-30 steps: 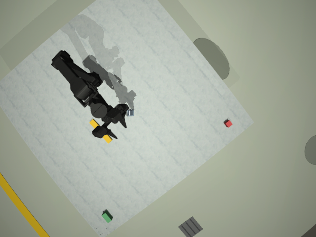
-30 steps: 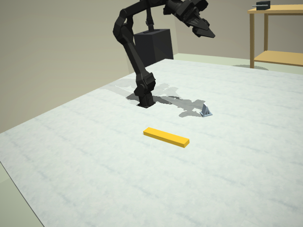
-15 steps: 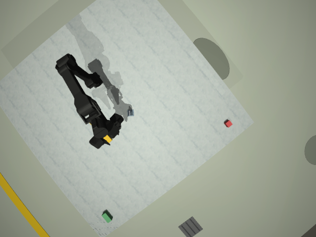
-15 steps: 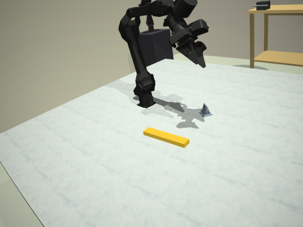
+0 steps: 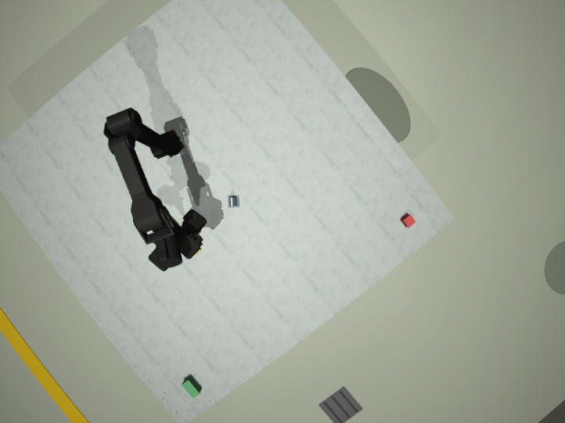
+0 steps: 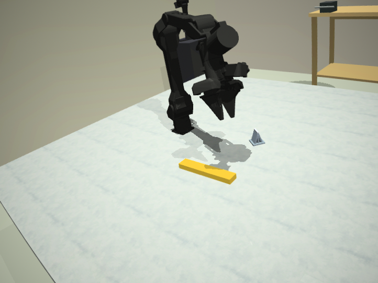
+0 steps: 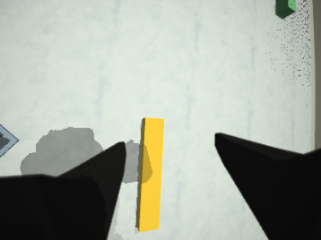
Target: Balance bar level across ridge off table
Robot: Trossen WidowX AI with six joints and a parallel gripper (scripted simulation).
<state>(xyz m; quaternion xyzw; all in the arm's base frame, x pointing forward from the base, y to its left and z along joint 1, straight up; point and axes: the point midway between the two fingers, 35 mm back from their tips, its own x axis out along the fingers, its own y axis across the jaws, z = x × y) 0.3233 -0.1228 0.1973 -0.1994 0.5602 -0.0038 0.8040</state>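
Now: the yellow bar 60 mm behind my gripper tip, 40 mm to the right of it and 160 mm below it. The rest, counted from my gripper tip: red cube 400 mm ahead, 630 mm to the left, 150 mm below; green cube 400 mm ahead, 370 mm to the right, 150 mm below.
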